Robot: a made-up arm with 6 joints. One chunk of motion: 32 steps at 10 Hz.
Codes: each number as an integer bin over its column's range. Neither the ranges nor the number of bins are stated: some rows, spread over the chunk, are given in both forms.
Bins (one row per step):
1: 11 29 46 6 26 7
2: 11 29 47 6 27 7
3: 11 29 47 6 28 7
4: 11 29 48 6 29 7
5: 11 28 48 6 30 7
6: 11 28 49 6 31 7
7: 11 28 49 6 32 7
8: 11 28 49 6 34 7
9: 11 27 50 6 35 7
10: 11 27 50 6 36 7
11: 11 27 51 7 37 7
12: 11 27 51 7 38 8
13: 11 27 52 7 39 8
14: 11 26 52 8 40 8
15: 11 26 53 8 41 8
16: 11 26 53 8 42 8
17: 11 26 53 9 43 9
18: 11 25 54 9 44 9
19: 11 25 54 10 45 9
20: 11 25 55 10 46 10
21: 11 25 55 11 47 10
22: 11 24 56 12 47 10
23: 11 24 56 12 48 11
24: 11 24 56 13 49 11
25: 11 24 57 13 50 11
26: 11 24 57 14 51 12
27: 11 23 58 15 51 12
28: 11 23 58 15 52 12
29: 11 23 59 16 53 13
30: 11 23 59 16 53 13
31: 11 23 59 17 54 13
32: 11 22 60 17 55 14
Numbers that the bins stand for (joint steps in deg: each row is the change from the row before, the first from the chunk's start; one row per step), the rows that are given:
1: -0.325 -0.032 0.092 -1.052 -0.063 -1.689
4: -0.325 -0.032 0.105 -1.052 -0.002 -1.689
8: -0.325 -0.044 0.111 -1.052 0.102 -1.689
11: -0.325 -0.057 0.124 -1.011 0.163 -1.689
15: -0.325 -0.070 0.137 -0.970 0.246 -1.616
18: -0.325 -0.083 0.143 -0.929 0.308 -1.543
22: -0.325 -0.095 0.156 -0.805 0.370 -1.470
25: -0.325 -0.095 0.162 -0.763 0.432 -1.397
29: -0.325 -0.108 0.175 -0.640 0.494 -1.251
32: -0.325 -0.121 0.181 -0.598 0.535 -1.178
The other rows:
2: -0.325 -0.032 0.098 -1.052 -0.043 -1.689
3: -0.325 -0.032 0.098 -1.052 -0.022 -1.689
5: -0.325 -0.044 0.105 -1.052 0.019 -1.689
6: -0.325 -0.044 0.111 -1.052 0.040 -1.689
7: -0.325 -0.044 0.111 -1.052 0.060 -1.689
9: -0.325 -0.057 0.117 -1.052 0.122 -1.689
10: -0.325 -0.057 0.117 -1.052 0.143 -1.689
12: -0.325 -0.057 0.124 -1.011 0.184 -1.616
13: -0.325 -0.057 0.130 -1.011 0.205 -1.616
14: -0.325 -0.070 0.130 -0.970 0.225 -1.616
16: -0.325 -0.070 0.137 -0.970 0.267 -1.616
17: -0.325 -0.070 0.137 -0.929 0.287 -1.543
19: -0.325 -0.083 0.143 -0.887 0.329 -1.543
20: -0.325 -0.083 0.149 -0.887 0.349 -1.470
21: -0.325 -0.083 0.149 -0.846 0.370 -1.470
23: -0.325 -0.095 0.156 -0.805 0.390 -1.397
24: -0.325 -0.095 0.156 -0.763 0.411 -1.397
26: -0.325 -0.095 0.162 -0.722 0.452 -1.324
27: -0.325 -0.108 0.168 -0.681 0.452 -1.324
28: -0.325 -0.108 0.168 -0.681 0.473 -1.324
30: -0.325 -0.108 0.175 -0.640 0.494 -1.251
31: -0.325 -0.108 0.175 -0.598 0.514 -1.251

